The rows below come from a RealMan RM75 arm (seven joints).
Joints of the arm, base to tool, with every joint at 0 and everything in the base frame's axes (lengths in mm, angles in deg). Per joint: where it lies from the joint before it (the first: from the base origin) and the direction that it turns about. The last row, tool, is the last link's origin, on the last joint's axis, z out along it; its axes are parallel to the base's.
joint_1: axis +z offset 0 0 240.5
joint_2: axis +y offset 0 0 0
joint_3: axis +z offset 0 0 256
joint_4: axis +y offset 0 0 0
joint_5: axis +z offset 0 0 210
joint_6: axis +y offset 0 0 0
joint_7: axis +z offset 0 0 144
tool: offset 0 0 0
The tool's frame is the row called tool.
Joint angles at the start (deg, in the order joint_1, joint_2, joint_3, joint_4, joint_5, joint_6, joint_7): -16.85 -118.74 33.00 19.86 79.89 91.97 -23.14
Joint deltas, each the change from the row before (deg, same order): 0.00 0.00 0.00 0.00 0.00 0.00 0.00; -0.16 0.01 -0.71 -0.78 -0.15 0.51 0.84; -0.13 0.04 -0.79 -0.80 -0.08 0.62 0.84; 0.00 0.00 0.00 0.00 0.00 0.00 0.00; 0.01 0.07 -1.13 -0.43 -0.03 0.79 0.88; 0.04 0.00 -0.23 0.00 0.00 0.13 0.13; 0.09 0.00 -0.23 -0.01 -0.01 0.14 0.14; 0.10 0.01 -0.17 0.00 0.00 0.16 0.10; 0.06 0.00 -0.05 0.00 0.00 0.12 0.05
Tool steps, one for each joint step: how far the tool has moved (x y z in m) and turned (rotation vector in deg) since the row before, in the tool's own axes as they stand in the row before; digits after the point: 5 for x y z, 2 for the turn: 0.00000 0.00000 0.00000 0.00 0.00 0.00; 0.00049 0.00037 -0.00028 0.64 0.57 0.20; 0.00067 0.00031 -0.00065 0.64 0.62 0.21; 0.00000 0.00000 0.00000 0.00 0.00 0.00; 0.00152 -0.00150 -0.00184 0.92 0.71 0.65; 0.00030 -0.00045 -0.00054 0.20 0.10 0.15; 0.00023 -0.00038 -0.00089 0.24 0.07 0.14; 0.00026 -0.00027 -0.00092 0.17 0.07 0.11; 0.00019 0.00004 -0.00048 0.04 0.07 0.04
